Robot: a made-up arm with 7 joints. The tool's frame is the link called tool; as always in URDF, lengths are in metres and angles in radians. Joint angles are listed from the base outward. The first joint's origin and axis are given. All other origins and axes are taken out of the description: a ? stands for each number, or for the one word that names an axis. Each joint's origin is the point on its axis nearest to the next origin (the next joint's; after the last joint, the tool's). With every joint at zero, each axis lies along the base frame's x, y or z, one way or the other. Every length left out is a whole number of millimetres.
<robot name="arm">
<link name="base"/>
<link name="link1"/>
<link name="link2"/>
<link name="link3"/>
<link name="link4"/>
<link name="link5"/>
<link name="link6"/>
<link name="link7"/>
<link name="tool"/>
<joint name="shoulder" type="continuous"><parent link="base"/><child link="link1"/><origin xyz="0 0 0.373"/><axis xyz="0 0 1"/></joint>
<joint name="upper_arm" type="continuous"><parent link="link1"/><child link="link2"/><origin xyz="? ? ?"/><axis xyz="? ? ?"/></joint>
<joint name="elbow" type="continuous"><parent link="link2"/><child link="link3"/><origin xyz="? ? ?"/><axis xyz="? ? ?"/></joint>
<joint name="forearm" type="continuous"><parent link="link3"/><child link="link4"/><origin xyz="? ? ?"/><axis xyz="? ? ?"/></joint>
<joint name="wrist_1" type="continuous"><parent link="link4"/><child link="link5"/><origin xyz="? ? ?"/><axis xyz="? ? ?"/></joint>
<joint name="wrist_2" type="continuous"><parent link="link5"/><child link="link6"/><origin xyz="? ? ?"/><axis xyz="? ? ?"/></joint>
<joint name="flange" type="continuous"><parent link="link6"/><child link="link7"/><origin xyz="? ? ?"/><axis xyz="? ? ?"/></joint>
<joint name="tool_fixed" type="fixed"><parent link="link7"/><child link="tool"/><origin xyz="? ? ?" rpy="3.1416 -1.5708 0"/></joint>
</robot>
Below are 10 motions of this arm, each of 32 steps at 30 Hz.
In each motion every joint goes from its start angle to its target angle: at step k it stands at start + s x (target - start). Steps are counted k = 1, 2, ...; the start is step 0. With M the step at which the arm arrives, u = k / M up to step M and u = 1 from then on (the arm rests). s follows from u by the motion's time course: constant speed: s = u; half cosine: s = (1 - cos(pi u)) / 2; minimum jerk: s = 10 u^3 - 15 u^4 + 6 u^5.
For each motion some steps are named. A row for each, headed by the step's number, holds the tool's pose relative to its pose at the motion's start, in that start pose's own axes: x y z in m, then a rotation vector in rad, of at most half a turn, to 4 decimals.
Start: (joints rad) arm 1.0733 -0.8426 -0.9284 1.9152 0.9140 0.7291 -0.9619
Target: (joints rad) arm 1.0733 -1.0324 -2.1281 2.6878 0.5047 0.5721 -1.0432
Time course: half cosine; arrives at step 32
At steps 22, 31, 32:
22: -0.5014 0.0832 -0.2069 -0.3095 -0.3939 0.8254
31: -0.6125 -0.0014 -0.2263 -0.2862 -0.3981 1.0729
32: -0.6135 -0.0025 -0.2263 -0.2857 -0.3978 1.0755

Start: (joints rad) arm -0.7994 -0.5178 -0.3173 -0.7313 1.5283 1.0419 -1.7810
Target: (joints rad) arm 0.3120 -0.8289 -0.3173 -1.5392 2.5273 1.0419 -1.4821
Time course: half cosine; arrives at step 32
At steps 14, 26, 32:
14: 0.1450 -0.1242 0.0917 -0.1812 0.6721 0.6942
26: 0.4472 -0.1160 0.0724 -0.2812 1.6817 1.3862
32: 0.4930 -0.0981 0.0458 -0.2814 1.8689 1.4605

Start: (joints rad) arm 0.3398 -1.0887 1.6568 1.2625 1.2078 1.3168 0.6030
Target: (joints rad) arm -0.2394 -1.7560 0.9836 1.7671 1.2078 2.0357 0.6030
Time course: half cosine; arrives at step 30
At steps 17, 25, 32:
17: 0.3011 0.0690 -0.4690 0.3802 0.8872 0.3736
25: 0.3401 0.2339 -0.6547 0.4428 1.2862 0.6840
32: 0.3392 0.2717 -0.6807 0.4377 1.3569 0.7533

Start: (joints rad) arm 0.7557 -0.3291 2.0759 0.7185 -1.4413 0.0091 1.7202
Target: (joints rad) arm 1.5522 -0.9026 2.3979 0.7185 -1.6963 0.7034 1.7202
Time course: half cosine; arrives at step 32
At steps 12, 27, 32:
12: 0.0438 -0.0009 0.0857 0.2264 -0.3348 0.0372
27: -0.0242 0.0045 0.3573 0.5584 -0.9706 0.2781
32: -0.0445 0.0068 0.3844 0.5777 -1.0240 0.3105

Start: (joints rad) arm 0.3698 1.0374 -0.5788 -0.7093 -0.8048 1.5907 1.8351
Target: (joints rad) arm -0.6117 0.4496 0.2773 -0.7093 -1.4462 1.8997 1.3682
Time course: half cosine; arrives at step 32
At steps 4, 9, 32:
4: -0.0214 -0.0150 -0.0021 0.0210 -0.0214 -0.0064
9: -0.1036 -0.0688 -0.0174 0.0985 -0.1049 -0.0366
32: -0.5351 -0.2246 -0.3057 0.5573 -0.6273 -0.4244

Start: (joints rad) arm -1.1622 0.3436 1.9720 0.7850 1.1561 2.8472 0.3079
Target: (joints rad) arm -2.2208 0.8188 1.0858 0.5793 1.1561 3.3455 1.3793
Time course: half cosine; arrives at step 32
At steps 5, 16, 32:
5: 0.0020 0.0200 0.0076 0.0989 0.0514 -0.0036
16: 0.0423 0.1578 0.0791 0.9296 0.0884 0.0007
32: 0.1443 0.2886 0.1855 1.6262 -0.6804 -0.0493

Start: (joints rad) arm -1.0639 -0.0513 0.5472 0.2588 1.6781 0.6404 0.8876
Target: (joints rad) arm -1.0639 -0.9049 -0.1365 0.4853 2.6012 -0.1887 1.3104
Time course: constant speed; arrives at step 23
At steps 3, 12, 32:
3: 0.1191 0.0484 -0.0576 -0.0228 0.0098 0.1760
12: 0.3981 0.2438 -0.2896 0.0025 0.0043 0.6673
32: 0.5494 0.5303 -0.6406 0.1606 -0.0538 1.1170

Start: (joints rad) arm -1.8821 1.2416 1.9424 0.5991 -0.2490 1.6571 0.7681
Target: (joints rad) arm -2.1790 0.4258 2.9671 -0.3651 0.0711 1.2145 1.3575
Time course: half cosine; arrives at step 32
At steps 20, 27, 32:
20: 0.4516 0.4956 -0.3928 0.2177 0.7023 1.3206
27: 0.4749 0.6653 -0.6641 0.5038 1.0132 1.6535
32: 0.4659 0.6978 -0.7319 0.5925 1.0853 1.7133

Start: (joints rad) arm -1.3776 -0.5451 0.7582 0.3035 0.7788 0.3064 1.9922
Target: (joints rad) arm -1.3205 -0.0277 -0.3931 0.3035 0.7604 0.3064 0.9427
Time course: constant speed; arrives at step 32
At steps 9, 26, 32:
9: -0.1129 0.0442 -0.0726 0.1650 0.2554 -0.4637
26: -0.3460 0.2142 -0.2471 0.4060 0.8462 -1.2479
32: -0.4228 0.3073 -0.3136 0.4675 1.1021 -1.4649

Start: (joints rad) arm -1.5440 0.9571 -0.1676 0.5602 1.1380 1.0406 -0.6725
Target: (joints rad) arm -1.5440 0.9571 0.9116 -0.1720 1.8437 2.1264 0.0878
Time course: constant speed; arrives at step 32
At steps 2, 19, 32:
2: 0.0040 -0.0254 0.0019 0.0449 0.1024 0.1107
19: 0.0225 -0.2048 -0.0426 0.4333 0.7323 1.3327
32: 0.0489 -0.3094 -0.1340 0.6209 0.8667 2.4894

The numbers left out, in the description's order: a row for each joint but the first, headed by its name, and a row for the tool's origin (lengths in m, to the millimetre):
upper_arm: xyz 0 -0.067 0, axis 0 -1 0
elbow: xyz 0 0 0.504, axis 0 0 1
forearm: xyz 0.031 0.084 0, axis 0 1 0
wrist_1: xyz -0.03 0 0.459, axis 0 0 1
wrist_2: xyz 0 -0.137 0, axis 0 -1 0
flange: xyz 0.023 0 0.167, axis 1 0 0
tool: xyz 0 0 0

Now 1 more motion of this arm.
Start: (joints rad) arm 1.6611 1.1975 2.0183 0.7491 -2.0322 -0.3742 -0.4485
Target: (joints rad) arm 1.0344 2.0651 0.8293 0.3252 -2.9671 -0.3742 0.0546
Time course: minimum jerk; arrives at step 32
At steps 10, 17, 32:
10: 0.0646 -0.0775 -0.1334 -0.3923 -0.1942 0.1454
17: 0.1365 -0.3365 -0.4263 -1.2894 -0.3112 0.5584
32: 0.0673 -0.7641 -0.6899 -2.2251 -0.0261 1.2591

